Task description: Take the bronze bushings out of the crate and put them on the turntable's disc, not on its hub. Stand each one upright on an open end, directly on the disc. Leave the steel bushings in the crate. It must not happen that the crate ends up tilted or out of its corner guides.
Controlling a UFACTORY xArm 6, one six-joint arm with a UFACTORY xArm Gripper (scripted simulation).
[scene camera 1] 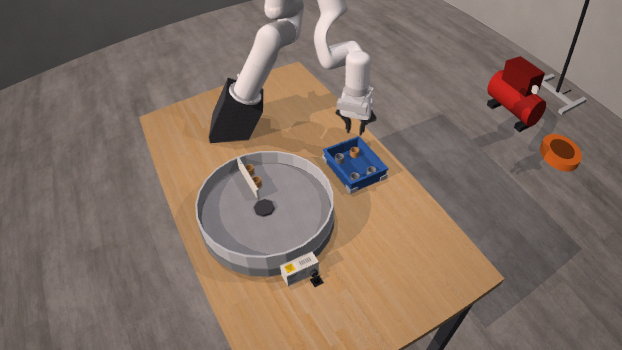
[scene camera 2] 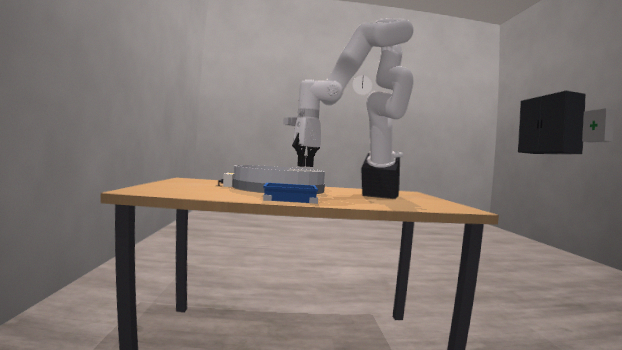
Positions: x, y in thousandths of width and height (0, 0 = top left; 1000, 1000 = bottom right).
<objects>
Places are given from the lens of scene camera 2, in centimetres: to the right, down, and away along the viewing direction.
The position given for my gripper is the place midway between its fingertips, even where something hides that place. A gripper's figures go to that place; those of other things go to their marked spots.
my gripper (scene camera 2: 491, 476): -2, -3, 121
blue crate (scene camera 2: 451, 550): -10, 6, 117
</objects>
